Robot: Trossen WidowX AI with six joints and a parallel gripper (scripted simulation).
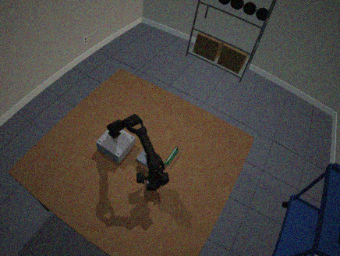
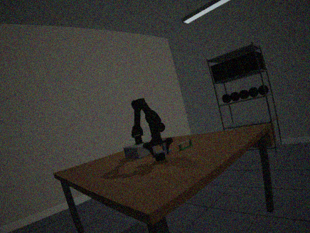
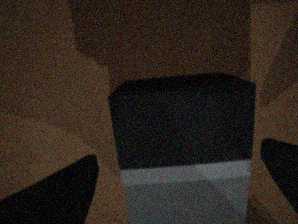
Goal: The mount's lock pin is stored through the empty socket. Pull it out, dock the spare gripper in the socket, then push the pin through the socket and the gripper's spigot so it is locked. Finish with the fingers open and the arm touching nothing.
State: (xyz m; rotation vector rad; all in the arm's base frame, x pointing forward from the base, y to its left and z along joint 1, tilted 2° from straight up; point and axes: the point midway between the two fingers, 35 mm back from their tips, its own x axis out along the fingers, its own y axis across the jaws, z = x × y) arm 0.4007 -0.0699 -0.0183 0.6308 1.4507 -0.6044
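Now: the spare gripper 10 mm to the left of my gripper tip and 10 mm behind it. From my gripper tip the other things lie so: green holder: 250 mm to the left, 40 mm behind; socket mount: 140 mm behind, 120 mm to the left, 30 mm above.
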